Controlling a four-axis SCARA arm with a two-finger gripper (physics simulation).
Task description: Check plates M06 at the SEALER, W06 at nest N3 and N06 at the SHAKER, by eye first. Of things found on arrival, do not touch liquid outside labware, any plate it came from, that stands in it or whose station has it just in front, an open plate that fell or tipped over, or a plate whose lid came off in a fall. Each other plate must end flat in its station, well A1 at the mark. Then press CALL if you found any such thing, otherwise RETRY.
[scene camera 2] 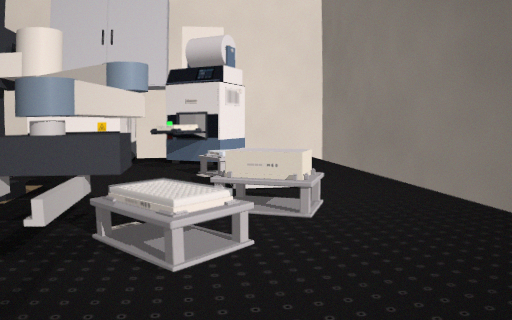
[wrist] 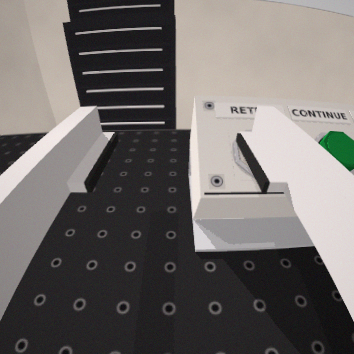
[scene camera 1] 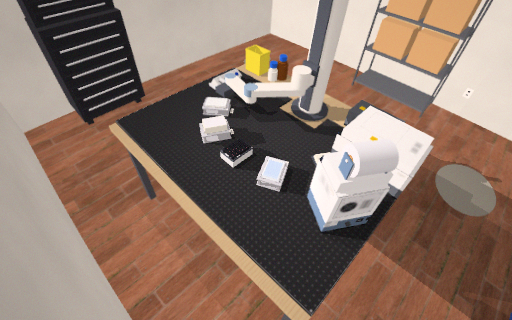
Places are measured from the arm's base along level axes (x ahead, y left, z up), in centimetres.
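Pixels of known places: gripper, fingertip midpoint: (wrist: 176,122) (scene camera 1: 215,81); arm's base at its link origin: (scene camera 1: 309,109).
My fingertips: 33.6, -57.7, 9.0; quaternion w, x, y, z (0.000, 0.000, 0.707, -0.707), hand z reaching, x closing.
Ahead of a thing's pixels: the offset from my fingertips to its top centre, as dx, dy, dz. "spot": to the spot under its first point.
My gripper (wrist: 176,122) (scene camera 2: 31,194) is shut and empty. In the wrist view its two fingers stand on either side of a gap, above the black table. The right finger partly covers the button panel @[spot: -1.6, +0.2, -1.3] (wrist: 205,145), its RETRY label @[spot: -4.1, -2.0, +0.1] (wrist: 241,110) and the button below. The CONTINUE label @[spot: -9.6, -2.0, +0.1] (wrist: 319,114) and a green button @[-9.7, +0.7, -0.3] (wrist: 339,149) show to the right; the CALL button cannot be made out. The sealer @[+23.2, +114.0, +37.9] (scene camera 2: 200,107) (scene camera 1: 345,200) has a pale plate @[spot: +14.8, +94.1, +4.9] (scene camera 2: 182,127) on its extended tray; its label is unreadable. Nest N3, plates W06 and N06 and the shaker cannot be identified with certainty.
A white welled plate @[+13.5, +17.7, -1.1] (scene camera 2: 170,194) (scene camera 1: 217,102) and a tall cream plate @[+29.4, +35.4, +1.8] (scene camera 2: 270,163) (scene camera 1: 215,124) sit on grey nests. A black-topped box @[+32.4, +57.1, -0.8] (scene camera 1: 236,152) and a pale-blue-topped plate @[+29.0, +79.8, -1.3] (scene camera 1: 273,170) stand farther along. Bottles @[-51.1, +17.7, +2.9] (scene camera 1: 283,67) and a yellow box @[-45.6, -3.3, +8.0] (scene camera 1: 257,60) stand behind the arm.
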